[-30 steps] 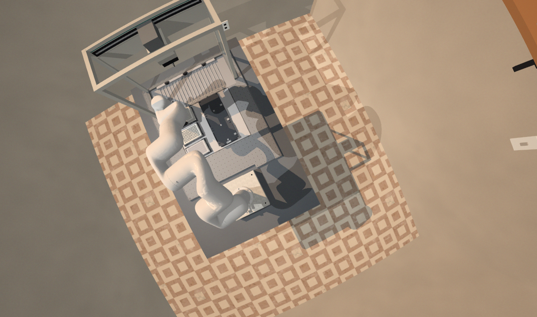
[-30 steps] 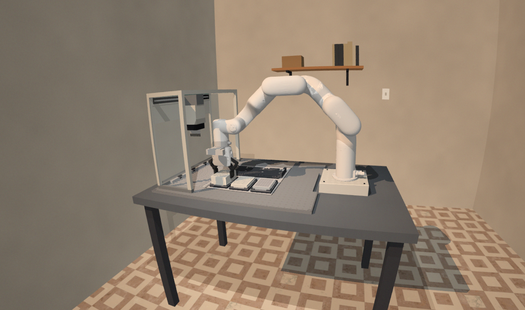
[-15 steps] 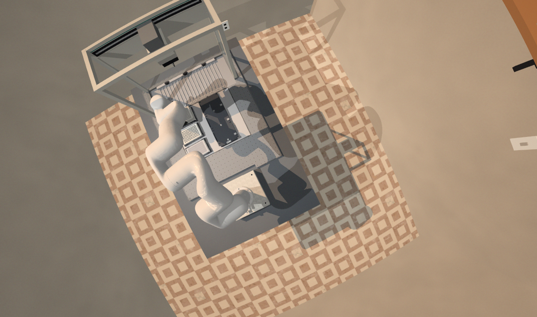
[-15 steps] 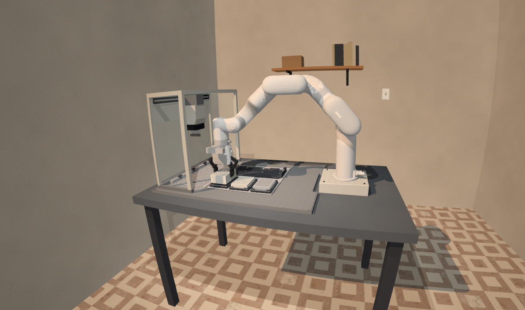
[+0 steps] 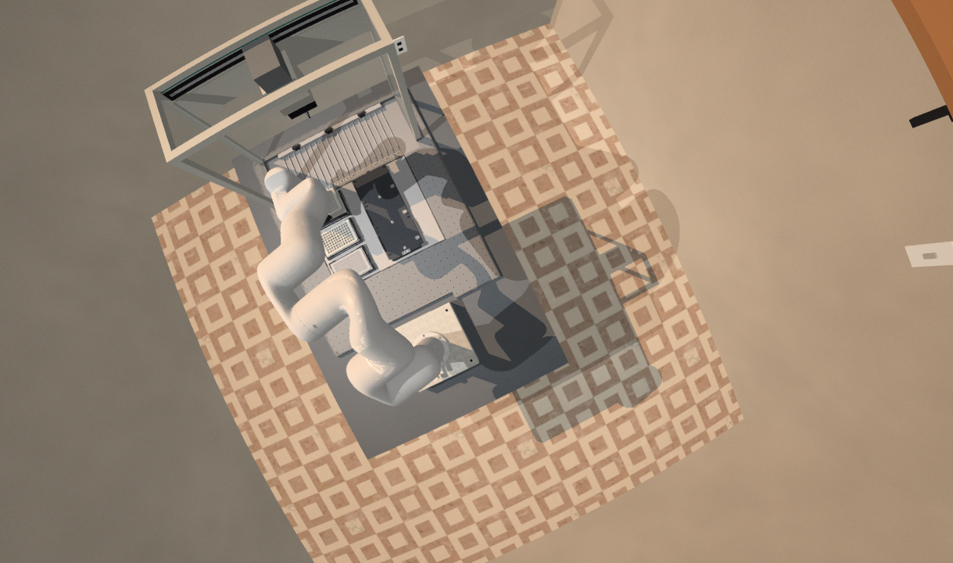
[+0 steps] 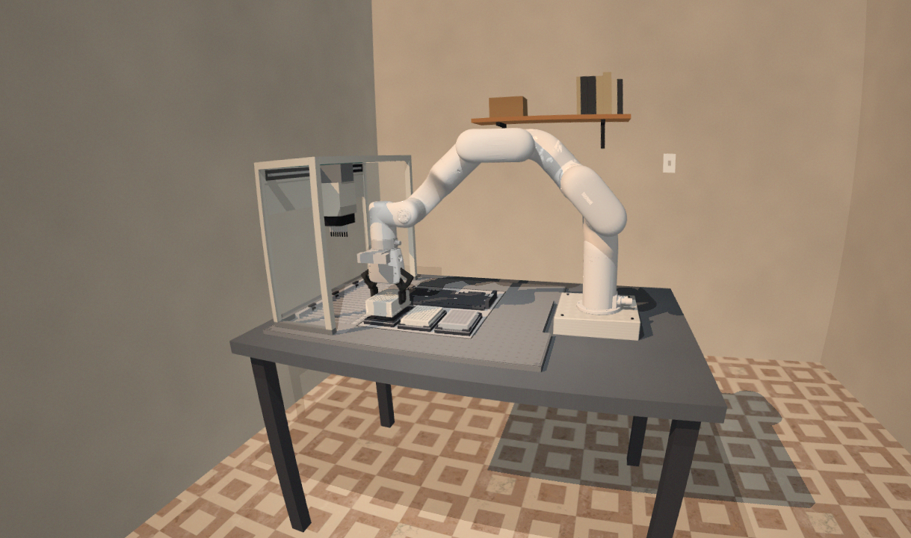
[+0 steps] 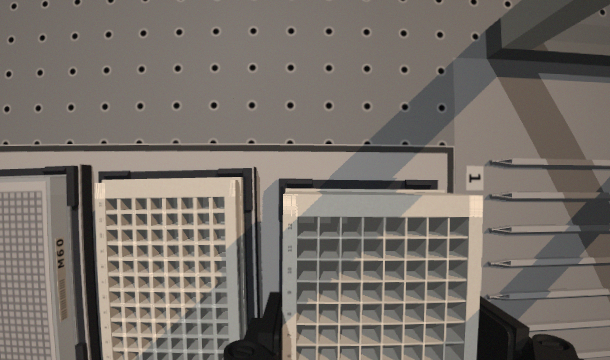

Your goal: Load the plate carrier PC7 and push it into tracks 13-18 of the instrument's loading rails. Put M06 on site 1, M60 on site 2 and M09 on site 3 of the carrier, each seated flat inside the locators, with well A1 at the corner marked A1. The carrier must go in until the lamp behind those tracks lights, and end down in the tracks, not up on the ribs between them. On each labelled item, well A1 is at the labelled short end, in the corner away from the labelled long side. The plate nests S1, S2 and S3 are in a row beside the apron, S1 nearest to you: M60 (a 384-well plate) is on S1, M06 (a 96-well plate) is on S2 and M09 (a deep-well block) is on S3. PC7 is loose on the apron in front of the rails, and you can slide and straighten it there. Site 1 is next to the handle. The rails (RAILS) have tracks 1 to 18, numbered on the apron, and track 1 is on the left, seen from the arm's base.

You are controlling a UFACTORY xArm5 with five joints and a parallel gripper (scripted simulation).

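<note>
Right now the plate nest S3 is 5 cm below my hand. From my hand the other things lie so: plate carrier PC7: 19 cm to the right, 9 cm behind, 4 cm below; then white plate: 11 cm behind, 4 cm below; then deep-well block M09: 1 cm below.
</note>
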